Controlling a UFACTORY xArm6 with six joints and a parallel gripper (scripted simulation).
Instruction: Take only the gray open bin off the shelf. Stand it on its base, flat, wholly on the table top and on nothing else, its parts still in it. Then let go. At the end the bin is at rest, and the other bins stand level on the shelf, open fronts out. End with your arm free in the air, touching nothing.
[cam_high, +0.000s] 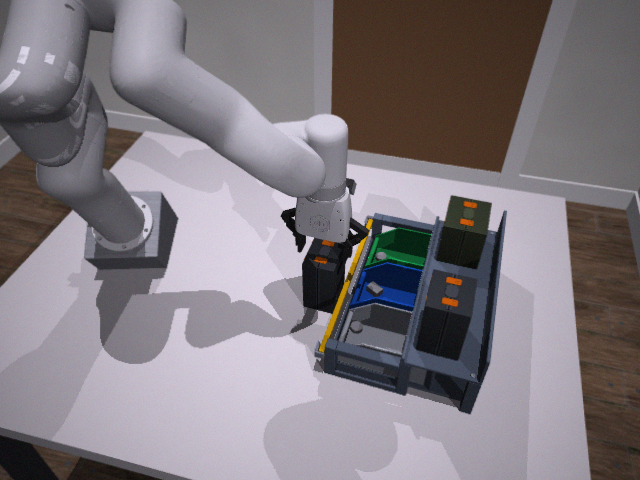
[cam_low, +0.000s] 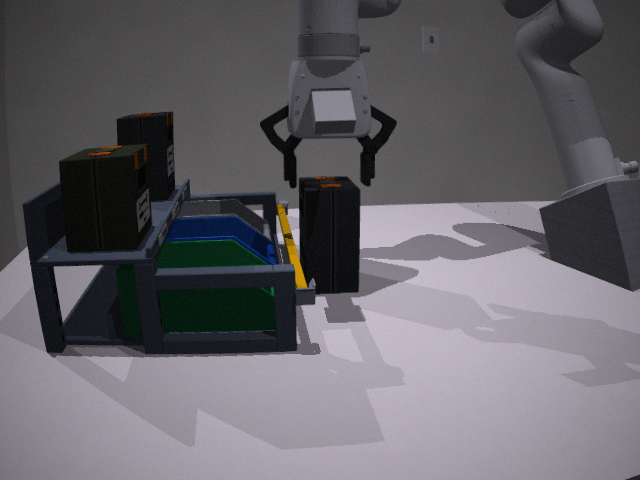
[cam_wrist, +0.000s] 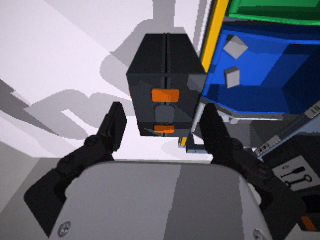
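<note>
The dark box lies 7 cm below my hand. Also, from my hand: gray open bin 15 cm ahead, 11 cm to the right, 9 cm below; then blue bin 16 cm ahead, 9 cm below; then yellow bar 5 cm ahead, 1 cm to the left, 8 cm below.
</note>
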